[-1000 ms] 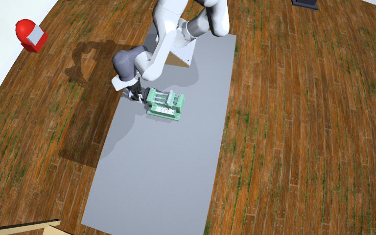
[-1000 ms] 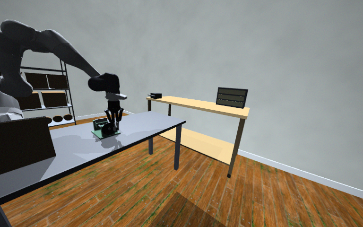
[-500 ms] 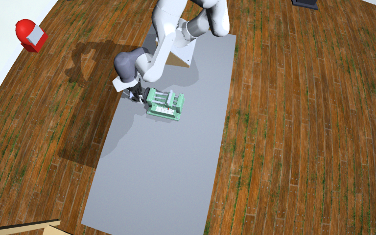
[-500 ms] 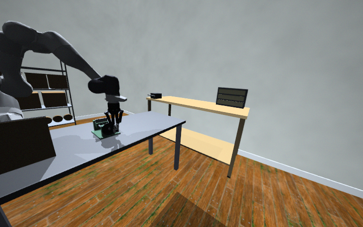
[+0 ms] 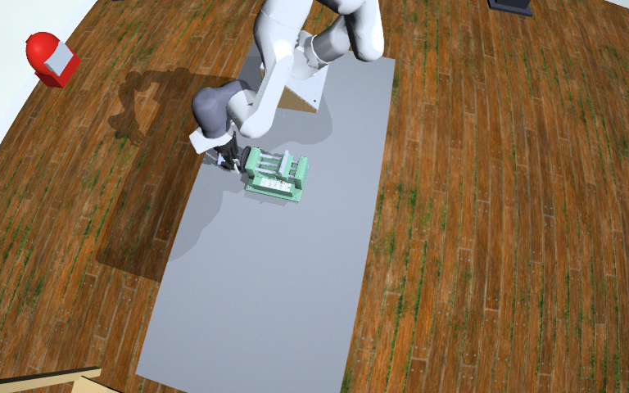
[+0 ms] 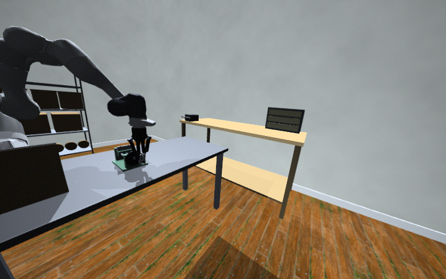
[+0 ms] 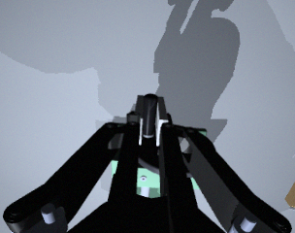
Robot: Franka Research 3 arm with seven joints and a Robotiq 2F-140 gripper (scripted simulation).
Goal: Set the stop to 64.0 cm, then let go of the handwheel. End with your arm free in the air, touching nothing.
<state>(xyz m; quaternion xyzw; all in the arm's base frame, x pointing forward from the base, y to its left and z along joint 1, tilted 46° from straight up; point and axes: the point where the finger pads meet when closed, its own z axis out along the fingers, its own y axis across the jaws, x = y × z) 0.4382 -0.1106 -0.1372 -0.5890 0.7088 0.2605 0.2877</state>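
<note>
The dark handwheel lies 1 cm behind my hand, 2 cm to the left of it and 1 cm below it. From my hand the other things lie so: stop carriage (1 cm ahead, 18 cm to the left, 2 cm above).
</note>
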